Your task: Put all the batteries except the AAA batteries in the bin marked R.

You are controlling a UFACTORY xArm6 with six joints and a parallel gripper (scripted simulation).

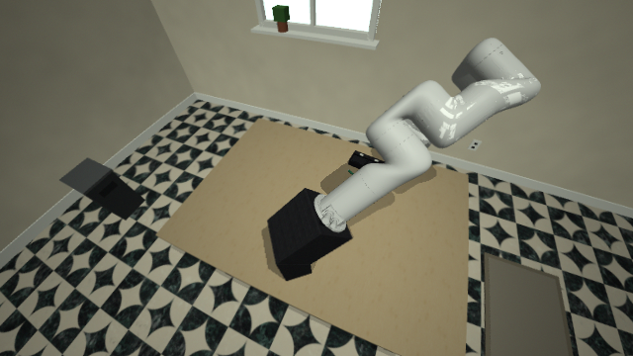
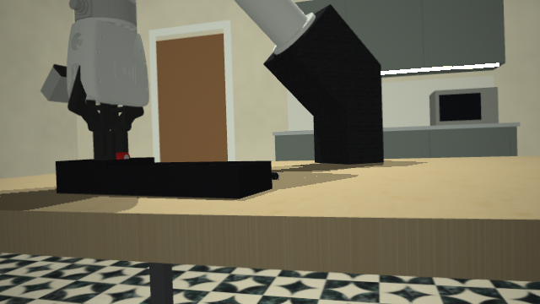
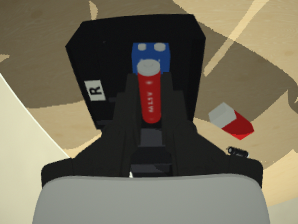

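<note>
Right now the red battery is 20 mm below my hand. The rest, counted from my hand: black bin (80 mm to the left, 40 mm below, 20 mm ahead); then blue block battery (40 mm below, 10 mm to the right); then red thing (90 mm to the left, 70 mm behind, 50 mm below).
</note>
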